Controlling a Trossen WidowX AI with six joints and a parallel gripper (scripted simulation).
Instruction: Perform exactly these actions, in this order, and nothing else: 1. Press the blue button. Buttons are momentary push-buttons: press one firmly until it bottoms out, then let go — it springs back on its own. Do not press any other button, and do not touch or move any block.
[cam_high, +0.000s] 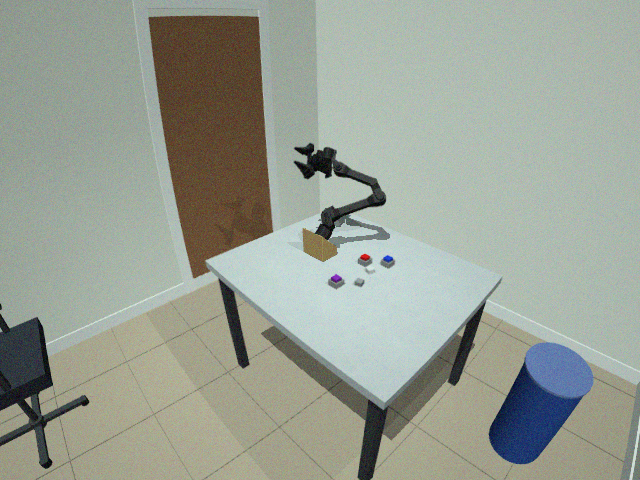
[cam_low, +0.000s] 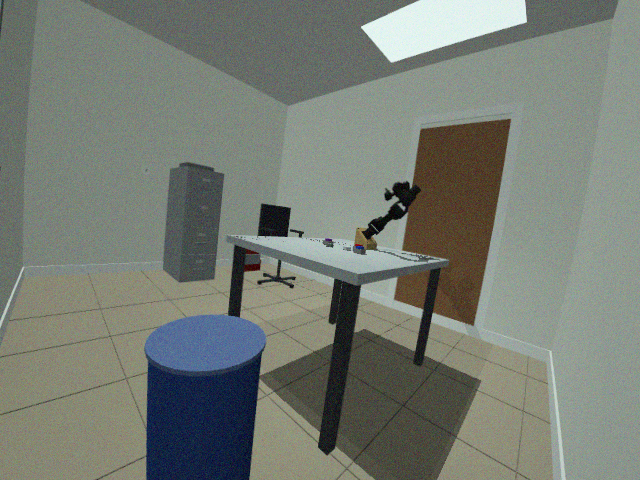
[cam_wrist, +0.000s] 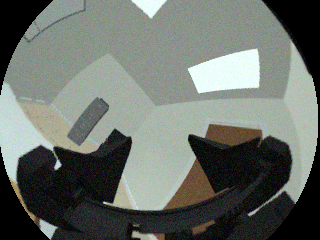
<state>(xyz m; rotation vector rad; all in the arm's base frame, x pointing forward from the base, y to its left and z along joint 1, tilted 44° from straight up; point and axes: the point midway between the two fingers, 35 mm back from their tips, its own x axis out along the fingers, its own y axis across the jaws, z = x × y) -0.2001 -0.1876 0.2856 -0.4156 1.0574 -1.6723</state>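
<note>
Right now my gripper tip is 49 cm short of the blue button, 9 cm to the right of it and 42 cm above it. From my gripper tip the other things lie so: white block (46 cm ahead, 1 cm to the right, 44 cm below); purple button (41 cm ahead, 18 cm to the right, 42 cm below); red button (40 cm ahead, 3 cm to the left, 42 cm below).
</note>
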